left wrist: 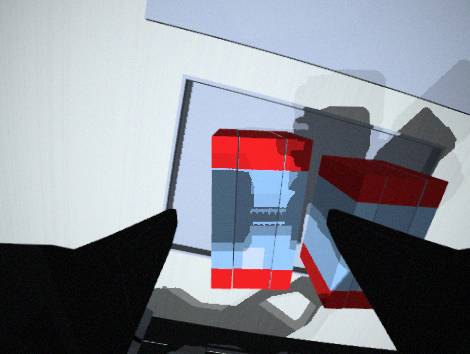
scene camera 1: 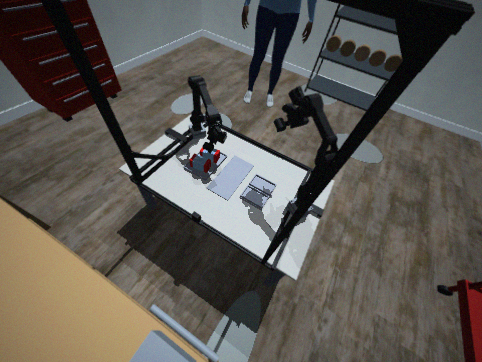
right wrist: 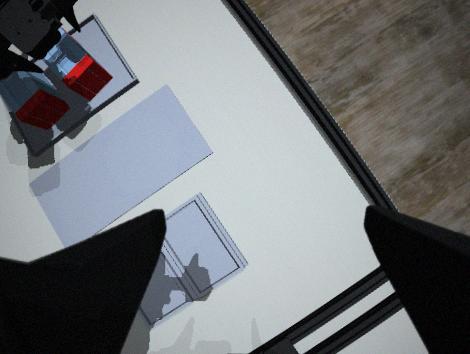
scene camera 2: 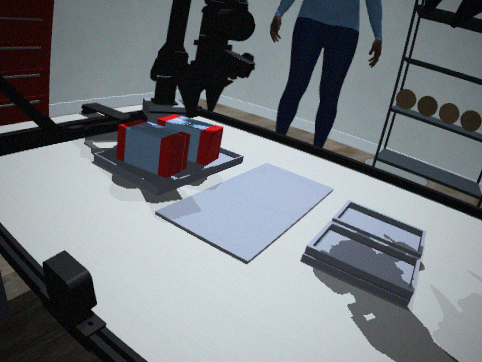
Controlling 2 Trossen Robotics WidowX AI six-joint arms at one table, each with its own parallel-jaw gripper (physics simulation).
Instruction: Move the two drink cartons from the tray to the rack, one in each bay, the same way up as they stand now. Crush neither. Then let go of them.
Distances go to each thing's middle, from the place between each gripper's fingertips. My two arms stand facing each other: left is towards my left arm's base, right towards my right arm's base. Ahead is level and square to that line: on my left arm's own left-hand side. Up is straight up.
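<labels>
I look at the flat grey mat [scene camera 2: 242, 216], and counted from my left hand it is 1 cm behind, 20 cm to the right and 9 cm below.
For my right hand, the mat is 150 mm to the left of it and 220 mm behind it, and 370 mm below it.
</labels>
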